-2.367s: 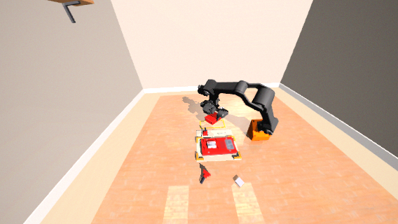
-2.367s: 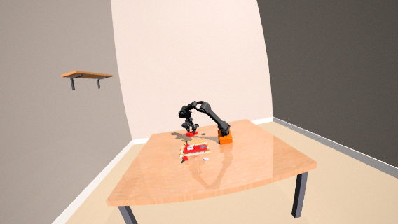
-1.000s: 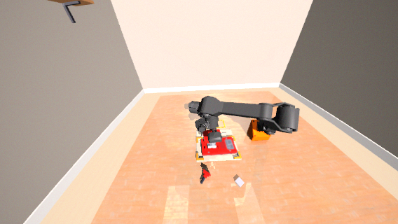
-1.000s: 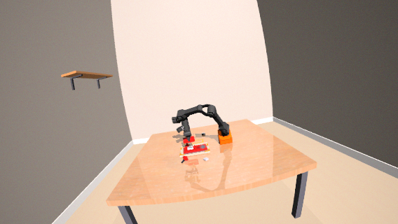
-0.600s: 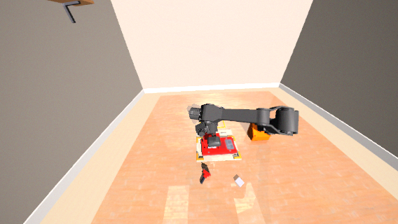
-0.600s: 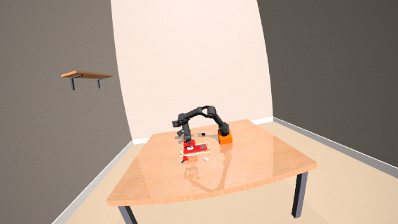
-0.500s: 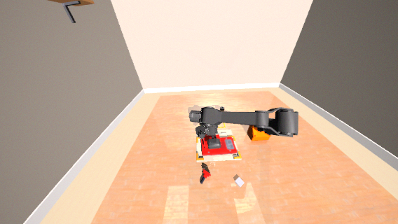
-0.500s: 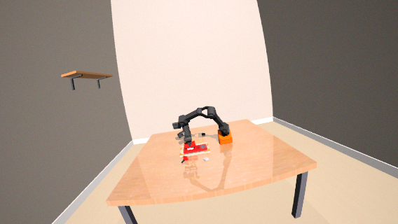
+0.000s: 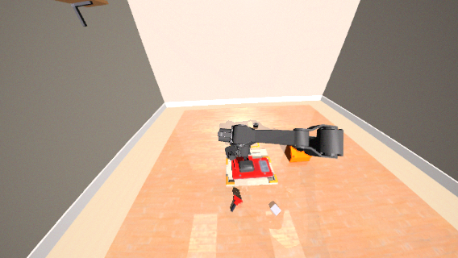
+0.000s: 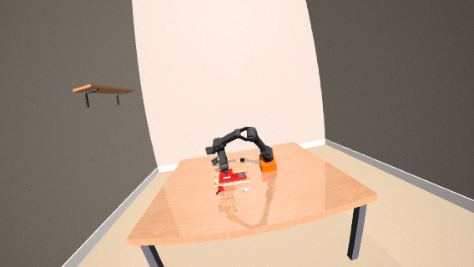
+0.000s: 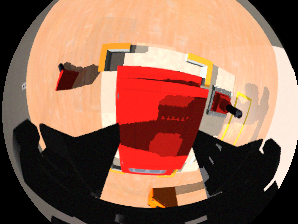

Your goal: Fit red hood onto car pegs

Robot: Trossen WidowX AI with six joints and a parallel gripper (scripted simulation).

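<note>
Now: gripper tip 1 cm below the red hood. From my gripper tip the other things lie so: cream jig (3 cm behind, 1 cm to the right, 5 cm below); white block (11 cm behind, 20 cm to the left, 5 cm below).
</note>
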